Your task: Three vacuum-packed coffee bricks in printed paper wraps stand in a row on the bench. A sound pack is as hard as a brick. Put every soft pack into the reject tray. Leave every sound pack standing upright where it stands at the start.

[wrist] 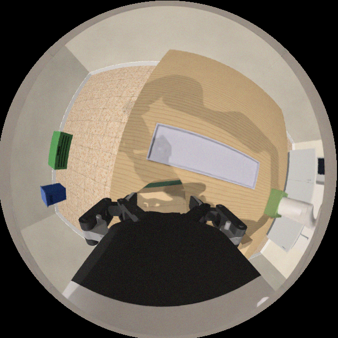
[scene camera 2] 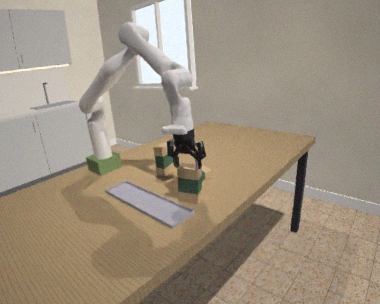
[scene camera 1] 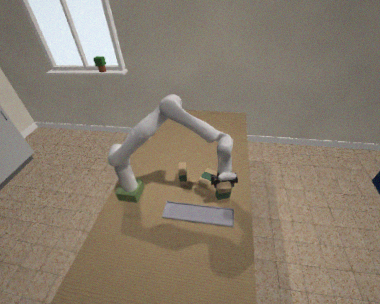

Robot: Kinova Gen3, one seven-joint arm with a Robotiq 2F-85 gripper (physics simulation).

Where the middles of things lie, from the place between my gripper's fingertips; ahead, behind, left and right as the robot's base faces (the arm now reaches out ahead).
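Labels:
My hand is 120 mm to the left of the grey reject tray (scene camera 2: 160,208), 130 mm past it and 150 mm above it.

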